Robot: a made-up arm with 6 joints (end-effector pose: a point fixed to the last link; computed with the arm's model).
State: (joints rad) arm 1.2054 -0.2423 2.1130 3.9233 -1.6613 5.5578
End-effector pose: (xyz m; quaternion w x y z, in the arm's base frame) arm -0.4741 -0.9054 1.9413 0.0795 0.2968 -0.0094 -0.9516
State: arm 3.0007 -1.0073 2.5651 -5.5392 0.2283 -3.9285
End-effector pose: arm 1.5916 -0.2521 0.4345 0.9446 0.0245 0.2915 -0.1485
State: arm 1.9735 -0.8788 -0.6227 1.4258 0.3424 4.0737
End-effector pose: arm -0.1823 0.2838 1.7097 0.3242 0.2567 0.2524 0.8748
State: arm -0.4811 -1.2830 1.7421 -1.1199 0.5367 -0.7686
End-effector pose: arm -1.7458 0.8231 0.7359 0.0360 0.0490 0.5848 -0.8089
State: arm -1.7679 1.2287 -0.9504 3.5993 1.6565 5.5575
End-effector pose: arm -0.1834 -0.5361 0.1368 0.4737 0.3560 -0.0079 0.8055
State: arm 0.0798 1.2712 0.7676 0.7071 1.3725 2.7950
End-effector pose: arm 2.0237 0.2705 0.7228 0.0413 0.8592 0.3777 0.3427
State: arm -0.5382 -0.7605 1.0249 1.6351 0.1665 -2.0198
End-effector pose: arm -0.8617 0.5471 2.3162 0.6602 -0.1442 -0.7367 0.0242
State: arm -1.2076 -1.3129 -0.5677 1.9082 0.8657 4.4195
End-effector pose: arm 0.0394 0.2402 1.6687 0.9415 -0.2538 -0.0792 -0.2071
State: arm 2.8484 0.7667 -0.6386 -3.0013 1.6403 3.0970
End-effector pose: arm -0.9322 0.3062 0.4086 0.0373 -0.9953 0.0777 0.0444
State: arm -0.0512 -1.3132 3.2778 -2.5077 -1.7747 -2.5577
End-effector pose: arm -0.5975 0.1294 -0.0823 0.9307 -0.2281 -0.1203 0.2595
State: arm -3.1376 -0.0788 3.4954 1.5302 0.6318 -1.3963
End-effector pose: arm 0.8434 -0.0970 0.9203 0.1289 0.9197 -0.2862 -0.2359
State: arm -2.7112 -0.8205 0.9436 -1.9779 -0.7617 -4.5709
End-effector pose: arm 1.0253 0.3522 2.2306 0.4232 -0.7989 0.0282 -0.4266
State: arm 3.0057 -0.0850 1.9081 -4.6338 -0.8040 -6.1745
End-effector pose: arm 0.6289 0.0372 2.4191 0.7790 0.3290 -0.1790 0.5029
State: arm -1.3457 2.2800 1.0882 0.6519 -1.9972 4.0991
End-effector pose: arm 0.1871 -1.2376 -0.8017 0.3635 -0.0808 -0.3511 0.8591
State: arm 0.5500 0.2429 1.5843 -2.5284 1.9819 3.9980
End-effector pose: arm 0.4214 0.1532 2.3920 0.8436 -0.4457 0.2876 0.0834
